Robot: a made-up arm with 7 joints.
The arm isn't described. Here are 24 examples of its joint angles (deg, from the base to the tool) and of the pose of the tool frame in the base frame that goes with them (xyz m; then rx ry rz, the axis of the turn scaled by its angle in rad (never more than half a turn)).
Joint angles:
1: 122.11 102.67 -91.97 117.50 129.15 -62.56 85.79
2: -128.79 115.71 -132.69 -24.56 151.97 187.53 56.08
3: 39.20 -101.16 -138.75 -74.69 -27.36 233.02 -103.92
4: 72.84 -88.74 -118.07 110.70 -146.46 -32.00 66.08
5: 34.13 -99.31 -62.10 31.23 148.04 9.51 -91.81
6: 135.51 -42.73 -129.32 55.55 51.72 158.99 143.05
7: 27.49 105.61 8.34 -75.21 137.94 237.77 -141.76
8: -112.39 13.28 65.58 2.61 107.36 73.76 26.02
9: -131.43 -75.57 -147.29 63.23 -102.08 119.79 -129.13
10: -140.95 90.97 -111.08 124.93 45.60 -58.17 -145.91
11: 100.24 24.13 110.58 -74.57 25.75 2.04 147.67
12: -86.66 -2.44 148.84 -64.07 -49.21 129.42 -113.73
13: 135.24 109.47 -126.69 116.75 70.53 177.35 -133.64
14: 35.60 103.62 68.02 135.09 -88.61 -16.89 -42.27
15: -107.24 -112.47 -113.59 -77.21 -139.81 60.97 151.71
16: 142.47 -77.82 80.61 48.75 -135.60 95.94 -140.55
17: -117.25 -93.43 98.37 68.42 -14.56 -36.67 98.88
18: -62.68 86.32 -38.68 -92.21 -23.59 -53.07 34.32
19: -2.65 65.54 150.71 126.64 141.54 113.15 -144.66
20: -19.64 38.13 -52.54 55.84 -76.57 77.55 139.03
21: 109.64 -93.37 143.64 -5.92 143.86 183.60 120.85
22: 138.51 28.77 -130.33 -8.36 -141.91 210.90 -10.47
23: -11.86 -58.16 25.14 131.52 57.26 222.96 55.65
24: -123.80 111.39 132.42 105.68 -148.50 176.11 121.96
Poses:
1: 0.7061 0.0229 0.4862 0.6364 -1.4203 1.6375
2: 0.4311 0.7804 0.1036 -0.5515 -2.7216 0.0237
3: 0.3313 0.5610 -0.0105 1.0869 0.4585 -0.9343
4: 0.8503 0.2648 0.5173 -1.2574 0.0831 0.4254
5: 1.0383 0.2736 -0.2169 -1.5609 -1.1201 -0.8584
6: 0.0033 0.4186 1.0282 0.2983 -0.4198 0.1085
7: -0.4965 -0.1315 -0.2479 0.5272 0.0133 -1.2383
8: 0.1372 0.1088 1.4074 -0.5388 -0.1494 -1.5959
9: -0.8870 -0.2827 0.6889 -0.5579 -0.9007 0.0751
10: -0.2276 0.4210 0.2353 0.7016 0.4742 0.6684
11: 0.6266 0.0289 1.1151 -0.1548 1.3743 -2.7868
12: -0.3604 -0.3858 0.8293 0.1771 -1.6684 0.7264
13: 0.3882 0.0571 0.0375 2.7794 0.8902 -0.5750
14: -0.4832 0.2261 0.4707 0.7200 -0.2341 0.6679
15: 0.1807 -0.5129 -0.3686 1.6695 0.7653 1.5487
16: -0.8703 0.2285 0.7007 -1.9818 -0.6678 2.2387
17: 0.1342 -0.8949 0.2596 -1.0556 1.5599 1.0615
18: -0.1230 0.6143 -0.1558 -1.4462 0.0503 2.4461
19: -0.2457 -0.0075 0.1001 0.3844 2.4087 0.8012
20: -0.4141 -0.1378 1.3395 0.5617 1.2473 -2.7783
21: -0.1220 0.9193 0.3998 -0.2379 -1.2892 0.8331
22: 0.1886 -0.1232 1.1886 -0.7296 1.9385 0.8004
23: 0.2650 0.0138 0.2776 -0.8827 1.4958 -2.5389
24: 0.2383 0.2553 -0.2626 1.8921 0.4494 -1.9797
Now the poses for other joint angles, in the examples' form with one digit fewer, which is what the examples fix.
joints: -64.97 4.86 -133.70 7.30 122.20 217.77 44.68
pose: -0.288 -0.126 1.216 -1.378 2.272 0.978
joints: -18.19 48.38 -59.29 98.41 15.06 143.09 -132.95
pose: -0.489 -0.359 0.800 0.685 -0.652 -0.092
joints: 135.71 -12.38 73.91 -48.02 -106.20 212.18 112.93
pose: 0.292 0.299 0.980 1.611 0.148 -0.238
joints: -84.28 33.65 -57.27 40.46 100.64 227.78 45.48
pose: -0.278 0.118 1.149 -2.382 1.714 0.313
